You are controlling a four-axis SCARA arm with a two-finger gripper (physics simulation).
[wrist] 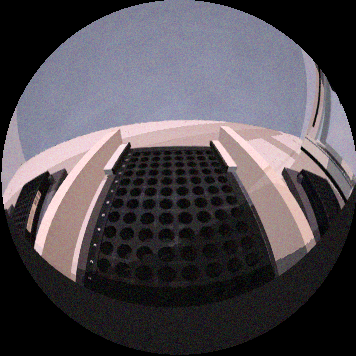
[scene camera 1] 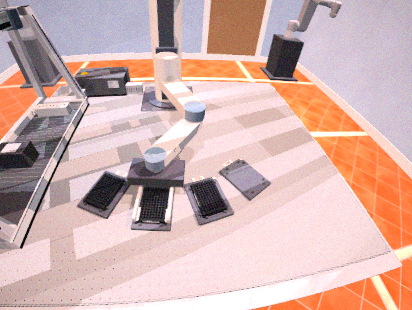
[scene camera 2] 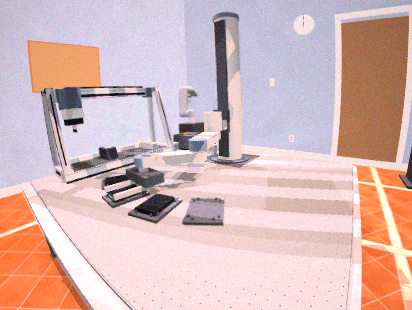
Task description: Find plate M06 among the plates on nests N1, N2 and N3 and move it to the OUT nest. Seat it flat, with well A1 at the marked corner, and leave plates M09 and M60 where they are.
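Where they show: gripper, fingertip midpoint: [wrist: 169, 133] [scene camera 1: 151, 220] [scene camera 2: 109, 193]; arm's base, link origin: [scene camera 1: 168, 99] [scene camera 2: 230, 159].
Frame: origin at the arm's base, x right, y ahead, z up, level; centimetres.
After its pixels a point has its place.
A black well plate [scene camera 1: 154, 201] @(x 4.9, y 71.8, z 3.8 cm) [wrist: 175, 220] @(x 5.0, y 71.1, z 3.9 cm) lies on the OUT nest [scene camera 1: 151, 227] @(x 5.8, y 80.2, z 2.5 cm) [scene camera 2: 129, 200] @(x -0.7, y 74.4, z 2.1 cm), looking level. Its label and the nest's A1 mark do not show. My gripper [scene camera 1: 152, 215] @(x 5.6, y 79.2, z 4.9 cm) [scene camera 2: 114, 192] @(x 5.6, y 79.2, z 4.9 cm) [wrist: 169, 133] @(x 5.6, y 79.2, z 4.9 cm) is open around it, one pale finger along each long side, with nothing clamped. A second black plate [scene camera 1: 209, 196] @(x -13.2, y 71.2, z 3.6 cm) [scene camera 2: 156, 204] @(x -14.1, y 71.8, z 3.6 cm) [wrist: 29, 205] @(x -9.2, y 72.1, z 4.0 cm) sits on the nest to the right in scene camera 1. A third black plate [scene camera 1: 104, 191] @(x 22.2, y 66.6, z 3.4 cm) [wrist: 320, 200] @(x 18.8, y 68.4, z 3.9 cm) sits on the nest to the left there. Their labels are not readable.
A grey nest without a plate [scene camera 1: 245, 179] @(x -28.1, y 64.3, z 2.5 cm) [scene camera 2: 205, 211] @(x -29.4, y 64.3, z 2.5 cm) lies at the right end of the row. The gripper's dark body [scene camera 1: 170, 174] @(x -0.7, y 66.1, z 10.1 cm) [scene camera 2: 145, 176] @(x -3.0, y 67.1, z 10.1 cm) hangs behind the OUT nest. A gantry machine with a black block [scene camera 1: 19, 154] @(x 52.5, y 56.4, z 12.9 cm) [scene camera 2: 108, 152] @(x 51.5, y 55.4, z 11.0 cm) stands at the left.
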